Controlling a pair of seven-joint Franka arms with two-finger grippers.
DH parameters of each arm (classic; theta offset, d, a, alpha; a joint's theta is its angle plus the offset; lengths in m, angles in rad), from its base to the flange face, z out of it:
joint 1: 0 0.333 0 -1.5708
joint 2: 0 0 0 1.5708
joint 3: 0 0.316 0.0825 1.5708
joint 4: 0 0 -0.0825 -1.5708
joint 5: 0 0.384 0 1.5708
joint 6: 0 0 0.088 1.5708
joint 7: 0 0.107 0 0
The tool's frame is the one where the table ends.
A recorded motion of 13 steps. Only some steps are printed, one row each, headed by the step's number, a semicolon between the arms.
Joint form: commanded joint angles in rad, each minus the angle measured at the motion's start. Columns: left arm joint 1, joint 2, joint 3, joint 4, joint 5, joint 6, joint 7; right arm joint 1, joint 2, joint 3, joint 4, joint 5, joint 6, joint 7.
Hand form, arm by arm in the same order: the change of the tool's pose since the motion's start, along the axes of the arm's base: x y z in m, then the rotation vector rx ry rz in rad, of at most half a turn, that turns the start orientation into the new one. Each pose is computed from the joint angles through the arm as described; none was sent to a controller.
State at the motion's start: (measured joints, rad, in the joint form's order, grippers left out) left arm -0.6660 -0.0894 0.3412 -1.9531 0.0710 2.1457 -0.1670; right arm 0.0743 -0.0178 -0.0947 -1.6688 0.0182 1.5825 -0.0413
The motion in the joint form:
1: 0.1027 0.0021 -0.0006 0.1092 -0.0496 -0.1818 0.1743; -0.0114 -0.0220 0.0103 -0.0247 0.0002 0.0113 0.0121
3: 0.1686 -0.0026 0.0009 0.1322 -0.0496 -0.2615 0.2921; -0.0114 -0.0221 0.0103 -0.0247 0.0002 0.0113 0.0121
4: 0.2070 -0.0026 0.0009 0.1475 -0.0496 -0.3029 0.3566; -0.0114 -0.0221 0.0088 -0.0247 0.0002 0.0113 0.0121
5: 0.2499 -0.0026 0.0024 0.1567 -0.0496 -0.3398 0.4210; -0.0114 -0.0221 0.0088 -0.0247 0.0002 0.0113 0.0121
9: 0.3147 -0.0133 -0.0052 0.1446 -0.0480 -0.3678 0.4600; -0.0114 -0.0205 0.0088 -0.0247 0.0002 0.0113 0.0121
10: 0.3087 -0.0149 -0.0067 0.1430 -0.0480 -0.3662 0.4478; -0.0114 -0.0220 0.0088 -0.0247 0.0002 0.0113 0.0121
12: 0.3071 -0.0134 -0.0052 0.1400 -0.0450 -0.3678 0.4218; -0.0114 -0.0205 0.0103 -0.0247 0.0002 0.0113 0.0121
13: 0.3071 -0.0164 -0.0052 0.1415 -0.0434 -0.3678 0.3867; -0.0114 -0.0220 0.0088 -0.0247 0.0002 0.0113 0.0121
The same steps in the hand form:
1: 0.0104 0.0556 0.0337 0.0173 0.0748 -0.0493; -0.0059 -0.0009 0.0012 0.0009 -0.0083 -0.0134
3: 0.0106 0.0942 0.0391 0.0466 0.1217 -0.0973; -0.0059 -0.0009 0.0013 0.0009 -0.0084 -0.0134
4: 0.0104 0.1157 0.0425 0.0593 0.1456 -0.1225; -0.0059 -0.0017 0.0013 0.0010 -0.0084 -0.0149
5: 0.0094 0.1403 0.0433 0.0687 0.1719 -0.1423; -0.0059 -0.0017 0.0013 0.0010 -0.0084 -0.0149
9: 0.0041 0.1722 0.0402 0.0685 0.2019 -0.1256; -0.0055 -0.0017 0.0004 0.0009 -0.0068 -0.0149
10: 0.0037 0.1683 0.0405 0.0668 0.2006 -0.1211; -0.0059 -0.0017 0.0012 0.0010 -0.0083 -0.0149
12: 0.0037 0.1683 0.0381 0.0657 0.2077 -0.0959; -0.0055 -0.0009 0.0004 0.0008 -0.0068 -0.0134
13: 0.0031 0.1687 0.0403 0.0605 0.2047 -0.0613; -0.0059 -0.0017 0.0012 0.0010 -0.0083 -0.0149

